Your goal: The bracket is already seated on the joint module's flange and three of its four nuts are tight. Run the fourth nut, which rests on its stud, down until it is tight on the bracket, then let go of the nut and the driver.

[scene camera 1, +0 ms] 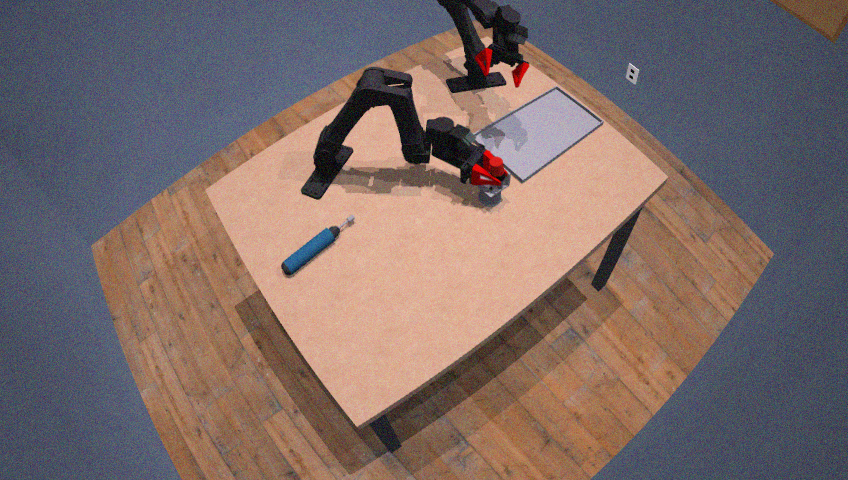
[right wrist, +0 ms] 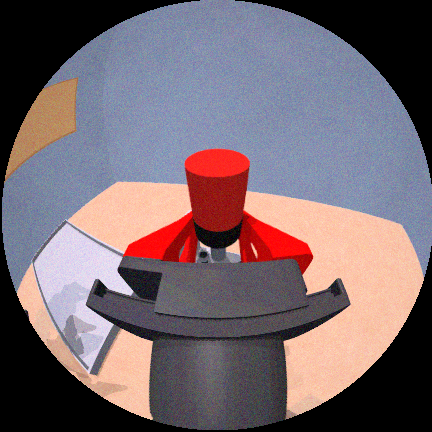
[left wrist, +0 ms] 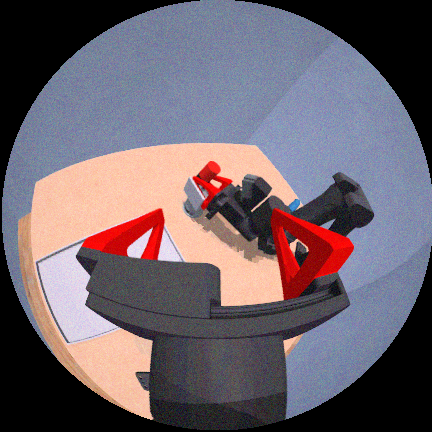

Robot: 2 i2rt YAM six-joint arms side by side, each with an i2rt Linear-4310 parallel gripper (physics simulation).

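Frame: origin at the left arm's base, x back, y down, z right, level; millimetres.
Seen in the pictures: left gripper, fingertip midpoint: [scene camera 1: 502,81] [left wrist: 217,214]; right gripper, fingertip midpoint: [scene camera 1: 504,179] [right wrist: 217,215] [left wrist: 196,174]; left arm's base, origin of the base link: [scene camera 1: 476,82]; right arm's base, origin of the base link: [scene camera 1: 327,171] [left wrist: 298,263].
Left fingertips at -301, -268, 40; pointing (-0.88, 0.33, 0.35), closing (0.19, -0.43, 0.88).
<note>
Offsets run from my left fingertips to a thing's top centre, as dx, dy, dz. Level surfaces: height alone.
The red driver {-193, +103, +79} [scene camera 1: 495,164] [left wrist: 212,170] [right wrist: 217,192], with a black collar and grey shaft, stands upright over the joint module {-176, +193, +90} [scene camera 1: 490,199] [left wrist: 189,209] [right wrist: 233,257]. My right gripper [scene camera 1: 499,177] [left wrist: 196,174] [right wrist: 217,215] is shut on this driver near its collar. The grey bracket [left wrist: 193,192] [right wrist: 203,246] sits on the module, partly covered by my right fingers. The driver's tip, the fourth nut and its stud are hidden or too small to make out. My left gripper [scene camera 1: 502,79] is open and empty, high above the table, away from the module.
A blue tool {-205, +227, +562} [scene camera 1: 309,250] [left wrist: 294,204] with a thin shaft lies on the table {dy +267} [scene camera 1: 428,285] at the picture's left. A pale, dark-edged rectangular panel {+31, +252, -164} [scene camera 1: 550,130] [left wrist: 70,295] [right wrist: 75,280] lies beside the module, between it and my left arm's base [scene camera 1: 476,82].
</note>
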